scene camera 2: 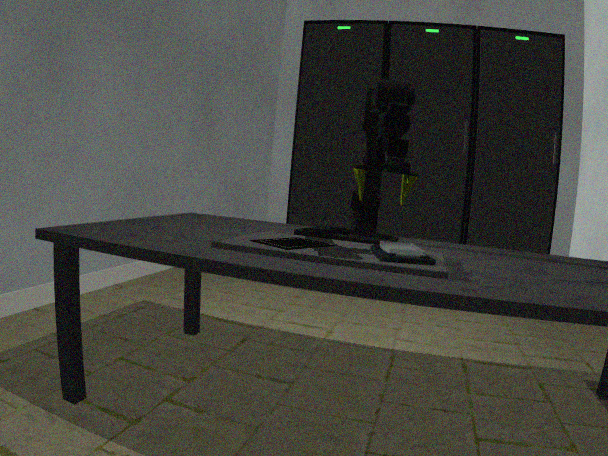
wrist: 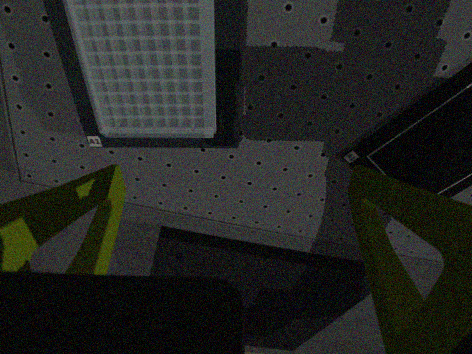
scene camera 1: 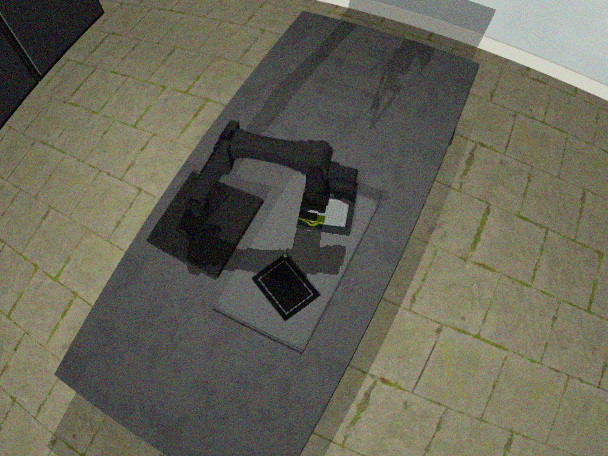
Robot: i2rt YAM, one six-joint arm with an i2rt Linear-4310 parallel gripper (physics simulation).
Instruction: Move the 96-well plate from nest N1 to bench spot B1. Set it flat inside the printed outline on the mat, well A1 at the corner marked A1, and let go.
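Places are measured from the arm's base along level axes (x ahead, y left, z up), in centimetres.
Pixels of known places: gripper, fingertip midpoint: (scene camera 2: 381, 203) (wrist: 236, 177) (scene camera 1: 315, 210); arm's base, link origin: (scene camera 2: 360, 234) (scene camera 1: 203, 211).
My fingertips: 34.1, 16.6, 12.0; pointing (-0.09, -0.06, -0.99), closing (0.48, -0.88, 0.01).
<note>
Ahead of a thing's pixels: the offset from my fingertips to its top centre, as dx, dy, dz. "spot": to the spot under its first point. Level surfaces: height alone.
The pale 96-well plate {-1.1, +5.8, -9.3} (scene camera 1: 338, 213) (scene camera 2: 401, 248) (wrist: 150, 70) lies in the dark nest N1 {-1.1, +5.8, -10.2} (scene camera 1: 352, 220) (scene camera 2: 425, 260) (wrist: 229, 95), whose A1 label shows at a corner in the wrist view. My gripper (scene camera 2: 381, 202) (wrist: 236, 177) is open, with nothing between its yellow-green fingers. It hangs well above the board; in scene camera 1 the arm hides part of it and part of the nest. The black mat of spot B1 {spot: +4.1, -20.0, -11.7} (scene camera 1: 286, 286) (scene camera 2: 290, 243) (wrist: 435, 140) has a thin white outline, and its small corner label shows in the wrist view, partly shaded.
The nest and mat are on a grey perforated board {+0.2, -9.8, -11.9} (scene camera 1: 240, 305) (scene camera 2: 320, 257) (wrist: 220, 185) on the dark table {dz -13.2} (scene camera 1: 150, 360) (scene camera 2: 125, 235). The arm's black base plate (scene camera 1: 165, 235) lies beside the board. Dark cabinets (scene camera 2: 345, 100) stand behind the table.
</note>
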